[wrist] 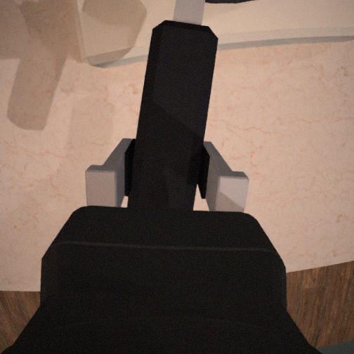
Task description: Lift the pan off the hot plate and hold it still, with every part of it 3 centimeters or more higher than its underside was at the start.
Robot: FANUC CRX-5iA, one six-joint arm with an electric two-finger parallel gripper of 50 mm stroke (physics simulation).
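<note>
The pan's thick black handle (176,80) runs from the top of the wrist view down to the black gripper body. A grey metal neck (189,11) joins it at the top, and a small dark piece of the pan (230,1) shows at the top edge. My gripper (165,157) is shut on the handle, with one black finger pad against each side. The pale edge of the hot plate (280,30) crosses the top of the view. Most of the pan and the hot plate's top are out of view, so their contact is hidden.
A pale, marbled round table top (285,130) lies beneath the handle, with its curved edge low in the view. Brown wooden floor (320,295) shows beyond that edge. Shadows fall on the table at the upper left. A grey-blue surface shows at the bottom right corner.
</note>
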